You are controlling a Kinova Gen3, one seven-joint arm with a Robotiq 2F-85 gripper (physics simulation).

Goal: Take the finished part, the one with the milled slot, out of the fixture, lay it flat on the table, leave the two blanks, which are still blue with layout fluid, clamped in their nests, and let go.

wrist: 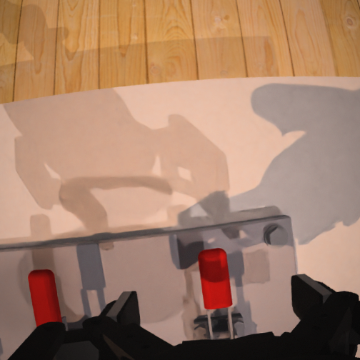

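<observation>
The grey fixture plate [150,265] crosses the lower part of the wrist view. One red clamp handle [215,280] on thin metal bars points up the picture at the right side of the plate. A second red clamp handle [44,295] is at the lower left, partly behind the gripper. My gripper [215,301] is open, its black fingers to the left and right of the right-hand handle in the picture, with no grip on anything. The height between fingers and handle cannot be told. The slotted part and the two blue blanks do not show; the gripper body hides the area below.
A bolt head [275,235] sits at the plate's upper right corner. The pale table [240,102] extends beyond the plate, with shadows of the arm and gripper across it. Its far edge curves across the upper view, with the wooden plank floor [167,55] beyond.
</observation>
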